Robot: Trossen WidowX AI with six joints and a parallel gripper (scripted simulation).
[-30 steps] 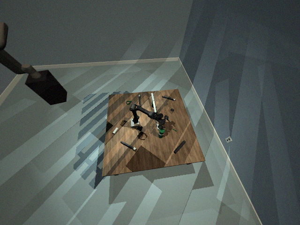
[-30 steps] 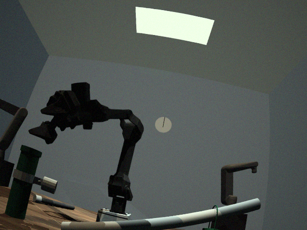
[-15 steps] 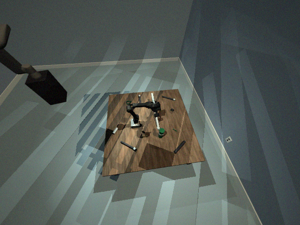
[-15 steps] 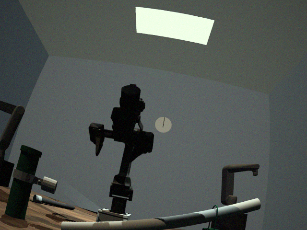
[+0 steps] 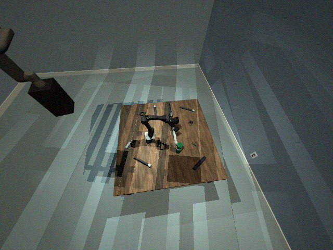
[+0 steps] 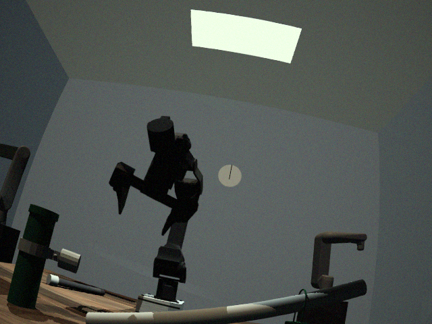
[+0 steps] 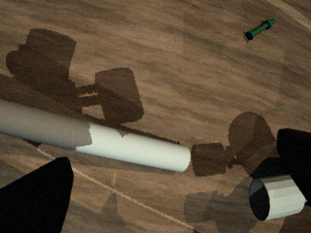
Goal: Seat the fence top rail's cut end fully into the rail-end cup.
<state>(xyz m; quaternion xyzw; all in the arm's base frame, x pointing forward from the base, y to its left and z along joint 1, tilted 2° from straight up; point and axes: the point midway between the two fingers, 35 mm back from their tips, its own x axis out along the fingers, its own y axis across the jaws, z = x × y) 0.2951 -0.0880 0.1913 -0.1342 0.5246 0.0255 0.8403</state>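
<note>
My gripper tip is now 4 cm past the rail-end cup, 14 cm to the left of it and 11 cm above it. Also, from my gripper tip: dark ring: 31 cm ahead, 13 cm to the left, 22 cm below; green bolt: 20 cm ahead, 18 cm to the right, 23 cm below; dark tube: 16 cm ahead, 44 cm to the right, 22 cm below.
</note>
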